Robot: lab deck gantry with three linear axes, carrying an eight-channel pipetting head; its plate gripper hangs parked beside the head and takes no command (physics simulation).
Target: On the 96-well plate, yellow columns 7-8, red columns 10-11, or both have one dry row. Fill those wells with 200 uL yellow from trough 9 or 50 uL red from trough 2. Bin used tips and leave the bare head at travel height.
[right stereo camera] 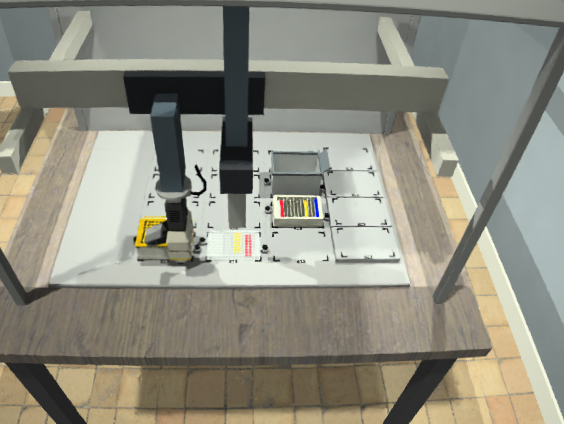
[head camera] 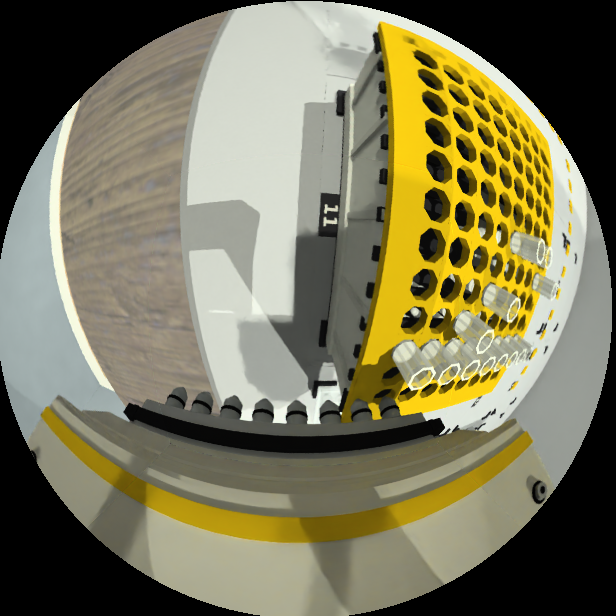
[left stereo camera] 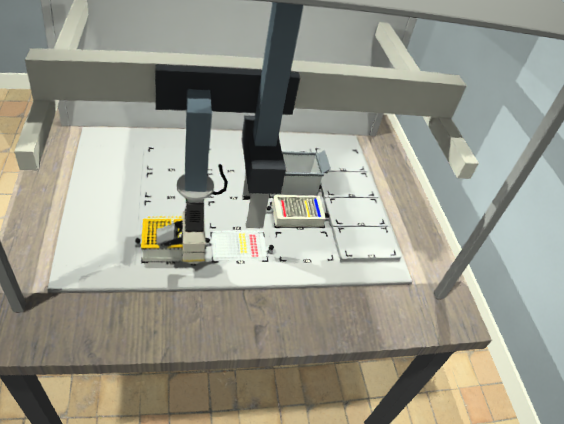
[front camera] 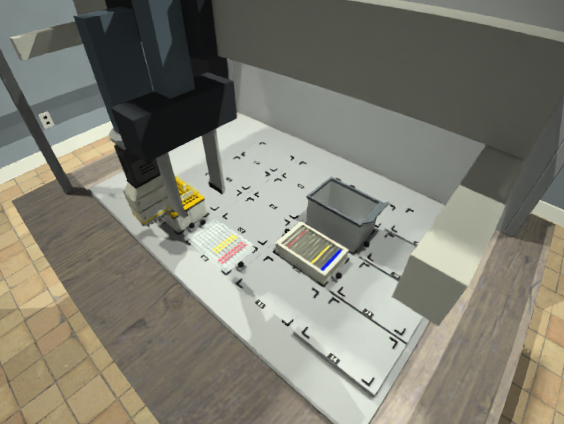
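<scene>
The pipetting head (front camera: 145, 195) (head camera: 287, 505) (left stereo camera: 194, 242) (right stereo camera: 179, 245) is low at the right part of the yellow tip rack (front camera: 195, 201) (head camera: 405, 201) (left stereo camera: 155, 254) (right stereo camera: 150, 254). In the head view its nozzles (head camera: 263, 409) line up, the right-end ones against the rack's edge and the others beyond it; their lower ends are hidden. Clear tips (head camera: 409, 359) stand in one line, with several more farther in. The plate (front camera: 205, 240) (left stereo camera: 225, 244) (right stereo camera: 220, 244) has yellow and red columns; a dry row is too small to tell. The parked gripper (front camera: 200, 204) has its fingers apart, nothing between them.
The trough reservoir (front camera: 300, 264) (left stereo camera: 299, 221) (right stereo camera: 298, 221) stands right of the plate and farther back, with red, yellow and blue troughs. The grey bin (front camera: 330, 220) (left stereo camera: 302, 184) (right stereo camera: 296, 184) stands behind it. The parked gripper's fingers hang behind the plate.
</scene>
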